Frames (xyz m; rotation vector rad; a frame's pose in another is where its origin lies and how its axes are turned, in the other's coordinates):
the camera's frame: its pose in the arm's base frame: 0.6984 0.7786 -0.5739 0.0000 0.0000 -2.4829
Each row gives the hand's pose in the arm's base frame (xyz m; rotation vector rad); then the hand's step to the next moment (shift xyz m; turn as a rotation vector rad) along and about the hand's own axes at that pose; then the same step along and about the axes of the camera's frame.
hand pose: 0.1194 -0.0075 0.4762 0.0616 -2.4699 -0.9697
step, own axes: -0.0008 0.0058 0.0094 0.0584 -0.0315 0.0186
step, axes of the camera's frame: -0.0042 -0.0099 -0.0025 0.0655 -0.0201 -0.0078
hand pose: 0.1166 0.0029 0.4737 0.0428 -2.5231 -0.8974
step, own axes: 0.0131 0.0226 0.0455 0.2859 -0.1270 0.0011
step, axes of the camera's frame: -0.0033 -0.0510 -0.0120 0.3067 -0.0474 0.0399
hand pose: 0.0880 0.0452 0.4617 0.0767 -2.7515 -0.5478
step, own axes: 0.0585 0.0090 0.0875 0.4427 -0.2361 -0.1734
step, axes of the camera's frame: 0.0462 -0.0778 -0.0545 0.4904 0.0412 0.1991
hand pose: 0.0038 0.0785 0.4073 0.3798 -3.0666 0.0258
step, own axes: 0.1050 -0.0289 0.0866 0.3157 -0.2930 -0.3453
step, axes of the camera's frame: 0.1122 -0.0166 -0.0806 0.3879 0.1462 0.3646
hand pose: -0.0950 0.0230 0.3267 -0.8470 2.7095 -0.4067
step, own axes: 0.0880 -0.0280 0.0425 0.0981 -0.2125 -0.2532
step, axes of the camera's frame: 0.0823 0.0393 -0.0449 0.1529 0.1078 0.2896
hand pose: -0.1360 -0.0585 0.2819 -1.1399 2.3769 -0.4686
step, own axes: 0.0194 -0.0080 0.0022 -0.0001 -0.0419 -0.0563
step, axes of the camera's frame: 0.0160 0.0135 -0.0029 0.0145 0.0130 0.0674
